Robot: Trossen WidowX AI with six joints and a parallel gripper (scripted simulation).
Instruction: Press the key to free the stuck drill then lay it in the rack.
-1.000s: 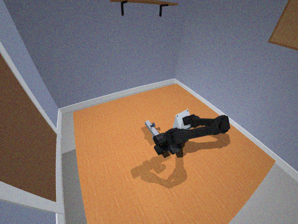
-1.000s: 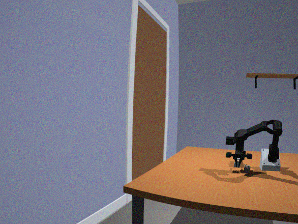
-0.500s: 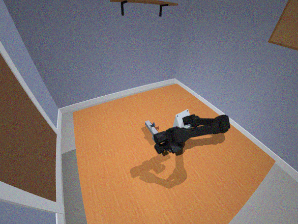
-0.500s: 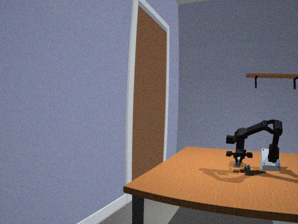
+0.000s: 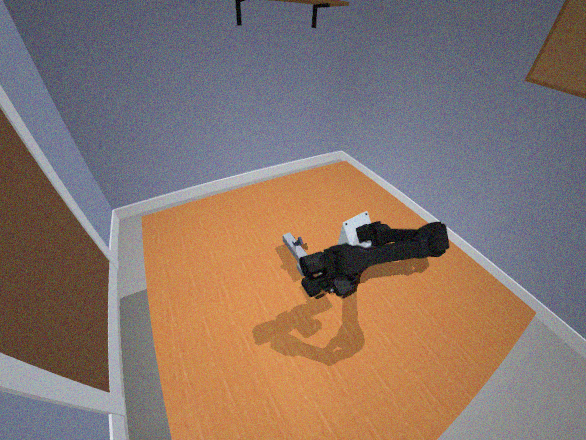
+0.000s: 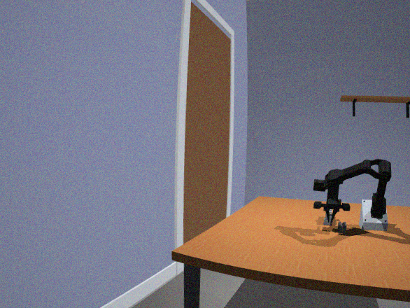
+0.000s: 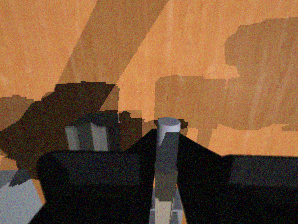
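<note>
Now: gripper tip 7 cm past the grey rack, 3 cm to the left of it and 3 cm above it. Also, from my gripper tip: dark key (21 cm to the right, 3 cm above, 1 cm behind); then grey holder block (20 cm to the right, 1 cm below); then drill (4 cm to the right, 3 cm above).
</note>
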